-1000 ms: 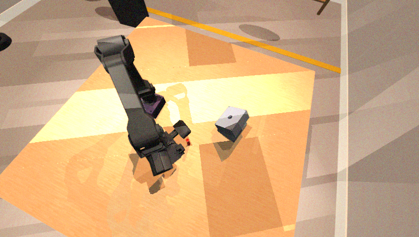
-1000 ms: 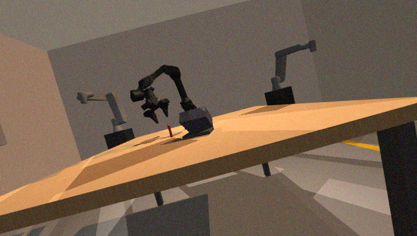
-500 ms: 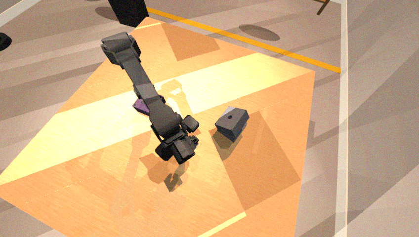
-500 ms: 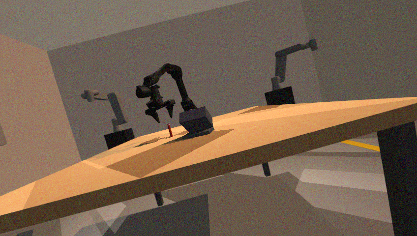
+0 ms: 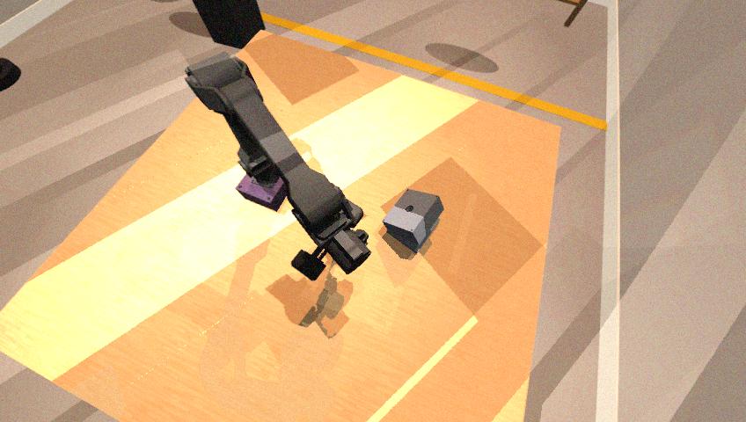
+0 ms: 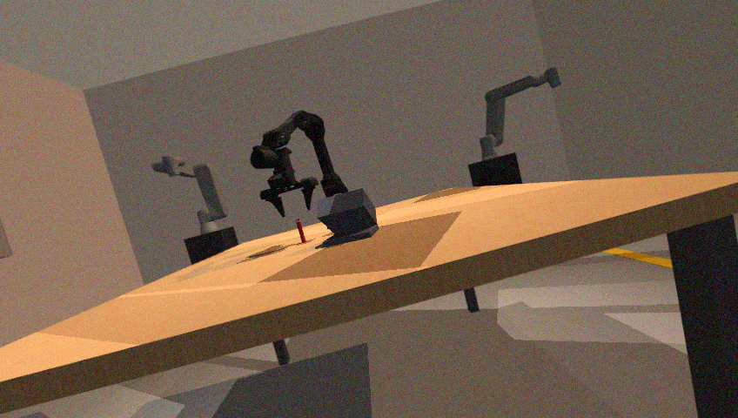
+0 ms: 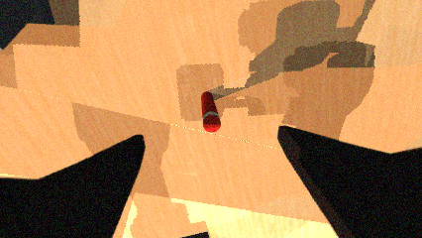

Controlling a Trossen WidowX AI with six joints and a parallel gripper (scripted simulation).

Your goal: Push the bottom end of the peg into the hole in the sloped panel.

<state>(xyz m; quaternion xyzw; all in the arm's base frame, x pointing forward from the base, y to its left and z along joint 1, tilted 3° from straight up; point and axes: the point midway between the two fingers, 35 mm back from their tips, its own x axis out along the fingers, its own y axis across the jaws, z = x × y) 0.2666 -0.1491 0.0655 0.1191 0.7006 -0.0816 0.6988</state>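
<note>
My gripper tip is now 4 cm above the red round peg. The rest, counted from my gripper tip: grey sloped panel 17 cm ahead, 16 cm to the left, 3 cm below.
</note>
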